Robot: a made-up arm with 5 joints.
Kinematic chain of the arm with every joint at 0, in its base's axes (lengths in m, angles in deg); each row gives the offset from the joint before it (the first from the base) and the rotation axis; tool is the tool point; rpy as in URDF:
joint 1: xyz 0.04 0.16 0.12 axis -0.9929 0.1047 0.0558
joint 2: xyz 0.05 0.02 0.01 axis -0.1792 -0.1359 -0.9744
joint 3: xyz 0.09 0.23 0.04 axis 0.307 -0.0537 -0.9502
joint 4: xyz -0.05 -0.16 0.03 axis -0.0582 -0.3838 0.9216
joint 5: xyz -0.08 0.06 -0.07 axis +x
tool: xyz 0.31 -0.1 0.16 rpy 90 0 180
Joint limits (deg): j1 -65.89..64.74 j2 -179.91..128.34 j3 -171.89..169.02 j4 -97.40..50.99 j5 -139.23..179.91
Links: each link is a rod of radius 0.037 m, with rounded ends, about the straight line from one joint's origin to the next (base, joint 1, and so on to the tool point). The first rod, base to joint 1, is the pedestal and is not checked.
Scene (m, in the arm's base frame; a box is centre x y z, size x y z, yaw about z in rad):
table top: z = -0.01
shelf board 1: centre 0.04 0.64 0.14 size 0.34 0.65 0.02 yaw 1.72
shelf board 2: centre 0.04 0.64 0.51 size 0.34 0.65 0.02 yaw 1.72
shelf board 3: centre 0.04 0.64 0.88 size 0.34 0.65 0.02 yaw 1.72
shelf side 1: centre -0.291 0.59 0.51 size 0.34 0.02 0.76 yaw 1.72
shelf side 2: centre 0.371 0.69 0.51 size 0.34 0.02 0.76 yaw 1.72
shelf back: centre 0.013 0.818 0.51 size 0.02 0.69 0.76 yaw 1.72
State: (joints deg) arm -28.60 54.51 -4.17 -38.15 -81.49
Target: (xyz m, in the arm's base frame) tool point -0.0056 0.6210 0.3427
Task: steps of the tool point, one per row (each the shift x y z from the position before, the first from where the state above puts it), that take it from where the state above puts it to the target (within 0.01 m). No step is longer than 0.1 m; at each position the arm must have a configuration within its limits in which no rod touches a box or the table.
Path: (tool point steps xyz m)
1: -0.0744 -0.0057 -0.0175
2: -0.0762 0.0154 -0.0191
3: -0.0726 0.0368 -0.0146
4: -0.0640 0.0555 -0.0038
5: -0.0506 0.0690 0.0118
6: -0.0336 0.0753 0.0308
7: -0.0139 0.0727 0.0504
8: 0.0067 0.0615 0.0678
9: 0.0267 0.0425 0.0801
10: -0.0092 0.0786 0.0047
11: -0.0088 0.0716 0.0009
12: -0.0101 0.0631 -0.0019
13: -0.0120 0.0534 -0.0036

